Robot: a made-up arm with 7 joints. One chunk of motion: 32 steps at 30 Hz.
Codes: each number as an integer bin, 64 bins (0 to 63) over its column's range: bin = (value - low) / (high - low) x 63, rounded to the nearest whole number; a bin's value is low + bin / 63 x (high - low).
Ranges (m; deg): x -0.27..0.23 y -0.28..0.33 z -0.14..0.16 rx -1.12..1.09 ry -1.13..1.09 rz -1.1..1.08
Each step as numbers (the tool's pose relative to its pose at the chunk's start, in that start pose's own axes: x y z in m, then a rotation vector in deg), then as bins.
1 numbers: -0.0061 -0.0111 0.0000 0.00 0.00 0.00
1 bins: 33 28 29 32 32 32
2 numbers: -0.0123 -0.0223 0.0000 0.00 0.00 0.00
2 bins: 32 27 29 32 32 32
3 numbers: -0.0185 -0.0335 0.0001 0.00 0.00 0.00
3 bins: 32 25 29 32 32 32
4 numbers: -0.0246 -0.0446 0.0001 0.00 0.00 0.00
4 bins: 31 24 29 32 32 32
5 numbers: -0.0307 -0.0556 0.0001 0.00 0.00 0.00
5 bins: 30 23 29 32 32 32
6 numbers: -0.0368 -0.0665 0.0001 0.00 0.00 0.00
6 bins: 29 22 29 32 32 32
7 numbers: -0.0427 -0.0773 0.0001 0.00 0.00 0.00
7 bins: 29 21 29 32 32 32
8 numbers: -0.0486 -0.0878 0.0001 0.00 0.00 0.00
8 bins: 28 20 29 32 32 32
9 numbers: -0.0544 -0.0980 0.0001 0.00 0.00 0.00
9 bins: 27 19 29 32 32 32
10 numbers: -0.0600 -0.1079 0.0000 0.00 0.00 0.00
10 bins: 26 18 29 32 32 32
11 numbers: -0.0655 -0.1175 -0.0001 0.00 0.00 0.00
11 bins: 26 17 29 32 32 32
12 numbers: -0.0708 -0.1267 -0.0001 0.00 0.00 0.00
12 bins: 25 16 29 32 32 32
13 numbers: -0.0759 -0.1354 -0.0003 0.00 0.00 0.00
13 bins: 24 15 29 32 32 32
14 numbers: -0.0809 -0.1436 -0.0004 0.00 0.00 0.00
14 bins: 24 14 29 32 32 32
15 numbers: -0.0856 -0.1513 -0.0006 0.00 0.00 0.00
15 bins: 23 13 29 32 32 32
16 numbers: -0.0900 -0.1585 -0.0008 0.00 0.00 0.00
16 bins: 23 13 29 32 32 32
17 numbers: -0.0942 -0.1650 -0.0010 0.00 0.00 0.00
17 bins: 22 12 29 32 32 32
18 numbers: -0.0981 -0.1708 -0.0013 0.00 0.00 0.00
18 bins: 22 11 29 32 32 32
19 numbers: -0.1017 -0.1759 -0.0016 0.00 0.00 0.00
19 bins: 21 11 29 32 32 32
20 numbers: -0.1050 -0.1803 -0.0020 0.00 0.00 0.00
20 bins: 21 10 29 32 32 32
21 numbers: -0.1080 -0.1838 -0.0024 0.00 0.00 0.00
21 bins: 20 10 29 32 32 32
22 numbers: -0.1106 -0.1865 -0.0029 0.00 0.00 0.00
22 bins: 20 10 29 32 32 32
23 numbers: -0.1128 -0.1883 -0.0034 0.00 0.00 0.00
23 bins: 20 9 29 32 32 32
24 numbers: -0.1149 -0.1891 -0.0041 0.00 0.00 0.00
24 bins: 20 9 29 32 32 32
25 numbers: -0.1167 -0.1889 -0.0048 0.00 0.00 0.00
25 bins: 19 9 28 32 32 32
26 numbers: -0.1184 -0.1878 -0.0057 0.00 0.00 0.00
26 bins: 19 10 28 32 32 32
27 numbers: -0.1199 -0.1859 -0.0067 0.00 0.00 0.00
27 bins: 19 10 28 32 32 32
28 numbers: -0.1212 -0.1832 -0.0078 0.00 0.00 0.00
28 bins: 19 10 28 32 32 32
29 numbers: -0.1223 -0.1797 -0.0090 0.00 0.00 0.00
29 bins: 19 10 28 32 32 32
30 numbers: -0.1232 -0.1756 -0.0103 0.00 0.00 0.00
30 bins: 18 11 27 32 32 32
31 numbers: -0.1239 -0.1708 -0.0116 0.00 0.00 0.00
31 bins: 18 11 27 32 32 32
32 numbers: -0.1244 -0.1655 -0.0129 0.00 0.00 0.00
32 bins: 18 12 27 32 32 32
